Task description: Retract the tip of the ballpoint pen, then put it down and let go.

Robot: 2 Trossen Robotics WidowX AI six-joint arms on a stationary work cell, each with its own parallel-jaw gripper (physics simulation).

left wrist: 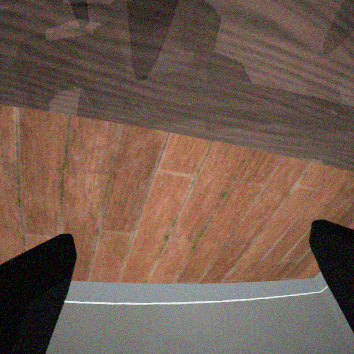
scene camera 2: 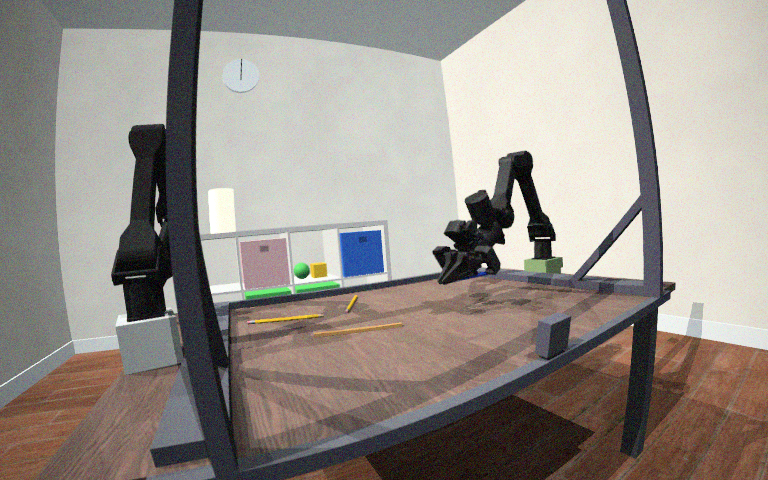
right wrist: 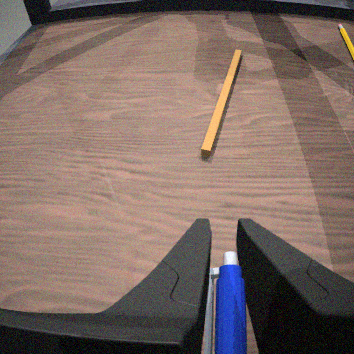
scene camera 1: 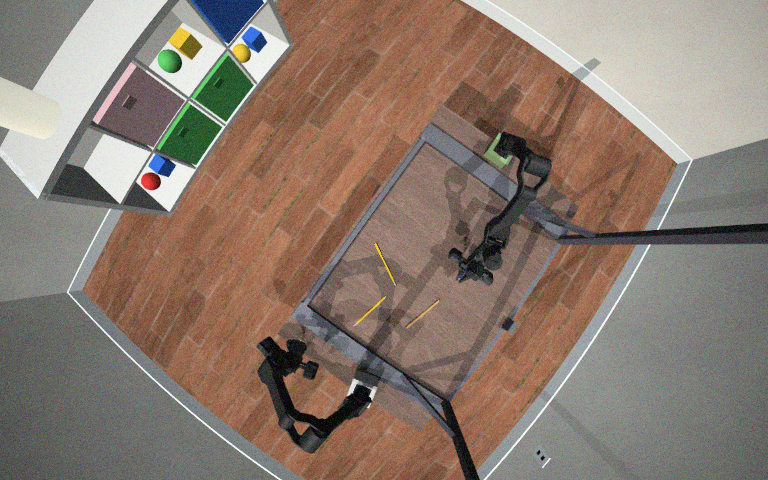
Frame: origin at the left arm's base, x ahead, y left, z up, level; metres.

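Seen in the pictures: left gripper, between the fingertips: (left wrist: 193,240) (scene camera 1: 300,363); right gripper, between the fingertips: (scene camera 2: 440,283) (right wrist: 221,229) (scene camera 1: 457,281); left arm's base, origin of its link: (scene camera 2: 145,315) (scene camera 1: 361,393); right arm's base, origin of its link: (scene camera 2: 543,258) (scene camera 1: 503,148).
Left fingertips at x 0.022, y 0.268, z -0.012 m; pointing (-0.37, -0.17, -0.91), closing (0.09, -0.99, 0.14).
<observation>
Pixels of each thing's top centre, then the offset from my left fingertips to it. Level surfaces: height alone.
- ballpoint pen, centre of its top: (scene camera 2: 469,273) (scene camera 1: 470,264) 0.608 m ahead, 0.482 m right, 0.012 m up
- table, height of its surface: 0.069 m down
- orange stick, centre of its top: (right wrist: 225,87) (scene camera 2: 358,328) (scene camera 1: 422,314) 0.352 m ahead, 0.393 m right, 0.062 m down
- small grey block, centre of its top: (scene camera 2: 553,317) (scene camera 1: 512,327) 0.430 m ahead, 0.750 m right, 0.012 m down
The ballpoint pen (scene camera 1: 461,276) (scene camera 2: 481,274) (right wrist: 230,305) has a blue barrel, a white button and a pale clip. My right gripper (right wrist: 221,229) is shut on the blue pen and holds it above the table (right wrist: 100,200). In the right wrist view the button end points up the picture, just behind the fingertips, with the clip along the left finger. The pen's other end and its writing tip are hidden. My left gripper (left wrist: 193,240) is open and empty, held out past the table at the lower left of scene camera 1, far from the pen.
An orange stick (scene camera 1: 423,313) (scene camera 2: 357,329) (right wrist: 221,102) and two yellow pencils (scene camera 1: 384,263) (scene camera 1: 369,311) (scene camera 2: 286,319) (scene camera 2: 352,303) lie on the table. A small grey block (scene camera 1: 508,323) (scene camera 2: 553,335) sits at the table's edge. Dark frame posts (scene camera 2: 184,169) (scene camera 2: 637,130) rise beside it.
</observation>
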